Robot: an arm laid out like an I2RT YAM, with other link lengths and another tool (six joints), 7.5 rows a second.
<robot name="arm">
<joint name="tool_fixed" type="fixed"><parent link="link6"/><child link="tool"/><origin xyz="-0.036 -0.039 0.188" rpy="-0.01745 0 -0.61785"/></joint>
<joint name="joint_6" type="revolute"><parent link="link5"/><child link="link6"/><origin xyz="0.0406 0 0.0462" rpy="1.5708 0 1.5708"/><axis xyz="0 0 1"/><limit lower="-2.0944" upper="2.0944"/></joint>
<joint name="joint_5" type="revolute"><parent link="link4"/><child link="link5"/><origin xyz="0.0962 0.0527 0.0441" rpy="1.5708 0 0"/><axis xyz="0 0 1"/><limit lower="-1.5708" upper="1.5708"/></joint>
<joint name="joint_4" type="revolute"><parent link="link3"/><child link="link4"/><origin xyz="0.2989 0.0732 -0.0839" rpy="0 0 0"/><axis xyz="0 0 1"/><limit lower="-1.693" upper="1.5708"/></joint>
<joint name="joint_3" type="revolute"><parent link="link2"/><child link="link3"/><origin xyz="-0.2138 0 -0.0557" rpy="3.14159 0 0"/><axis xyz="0 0 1"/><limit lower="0" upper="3.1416"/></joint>
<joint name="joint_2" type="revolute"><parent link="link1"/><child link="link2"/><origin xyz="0.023 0.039 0.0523" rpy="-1.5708 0 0"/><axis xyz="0 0 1"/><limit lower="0" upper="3.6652"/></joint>
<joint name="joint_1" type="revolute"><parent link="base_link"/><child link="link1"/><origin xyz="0 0 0.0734" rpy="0 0 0"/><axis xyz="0 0 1"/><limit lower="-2.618" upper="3.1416"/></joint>
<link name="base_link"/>
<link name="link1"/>
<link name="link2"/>
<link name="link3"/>
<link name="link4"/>
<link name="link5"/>
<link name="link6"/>
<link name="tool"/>
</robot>
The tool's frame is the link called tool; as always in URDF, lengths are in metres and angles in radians.
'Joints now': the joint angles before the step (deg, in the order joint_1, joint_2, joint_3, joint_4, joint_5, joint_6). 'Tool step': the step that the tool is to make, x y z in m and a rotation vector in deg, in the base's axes. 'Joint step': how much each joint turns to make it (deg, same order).
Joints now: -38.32, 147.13, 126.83, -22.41, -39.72, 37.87
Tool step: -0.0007, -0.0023, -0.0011, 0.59, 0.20, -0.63
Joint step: -0.09, 0.00, -0.09, 0.08, 0.17, 0.80
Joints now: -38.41, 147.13, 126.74, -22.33, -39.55, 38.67
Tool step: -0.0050, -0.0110, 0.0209, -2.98, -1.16, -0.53
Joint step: -0.79, -2.36, -0.95, 0.26, 0.87, -1.75
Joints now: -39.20, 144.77, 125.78, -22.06, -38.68, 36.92
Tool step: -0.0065, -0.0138, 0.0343, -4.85, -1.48, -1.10
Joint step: -0.79, -3.70, -1.07, 0.09, 2.02, -2.47
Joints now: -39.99, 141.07, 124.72, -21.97, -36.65, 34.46
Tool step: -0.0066, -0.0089, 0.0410, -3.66, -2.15, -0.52
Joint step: -0.79, -3.51, -0.17, -0.27, 0.62, -1.58
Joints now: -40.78, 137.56, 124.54, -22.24, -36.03, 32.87
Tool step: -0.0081, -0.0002, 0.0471, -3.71, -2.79, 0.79
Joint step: -0.71, -4.03, -0.34, -0.35, -0.72, -2.02
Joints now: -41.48, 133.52, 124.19, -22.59, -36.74, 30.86
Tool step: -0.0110, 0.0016, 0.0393, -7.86, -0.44, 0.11
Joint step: -0.19, -4.56, -0.50, -2.04, 2.62, -6.07
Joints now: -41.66, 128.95, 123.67, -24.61, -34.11, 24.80
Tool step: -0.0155, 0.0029, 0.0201, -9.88, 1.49, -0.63
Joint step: 0.09, -6.34, -5.02, -0.18, 4.73, -8.17
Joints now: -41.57, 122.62, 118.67, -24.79, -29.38, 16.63
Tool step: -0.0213, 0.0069, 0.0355, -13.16, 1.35, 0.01
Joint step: 0.00, -7.90, -5.02, 0.00, 4.93, -10.70
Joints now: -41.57, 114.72, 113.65, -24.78, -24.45, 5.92
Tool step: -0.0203, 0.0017, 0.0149, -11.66, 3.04, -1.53
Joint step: 0.26, -6.85, -5.78, 0.86, 6.16, -9.66
